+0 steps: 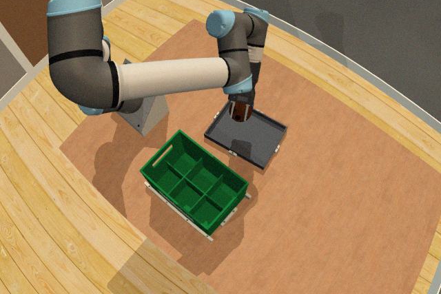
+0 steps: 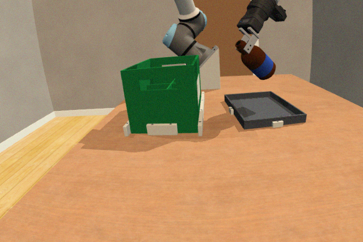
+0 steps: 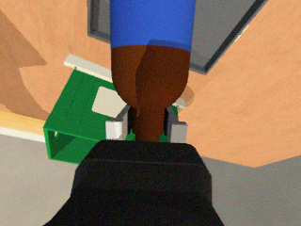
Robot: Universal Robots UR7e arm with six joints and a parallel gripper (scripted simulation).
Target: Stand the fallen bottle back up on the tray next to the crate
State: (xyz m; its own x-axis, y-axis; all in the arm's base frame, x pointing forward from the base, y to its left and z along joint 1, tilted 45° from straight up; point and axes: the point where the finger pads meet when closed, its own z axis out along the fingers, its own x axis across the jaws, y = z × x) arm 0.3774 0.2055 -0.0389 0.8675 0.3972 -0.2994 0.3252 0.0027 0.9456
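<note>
Right now the bottle is 20 mm behind my hand, 30 mm to the left of it and 40 mm below it. Also, from my hand: green crate 40 mm ahead, 240 mm to the right, 120 mm below; then dark grey tray 10 mm ahead, 50 mm to the left, 190 mm below.
</note>
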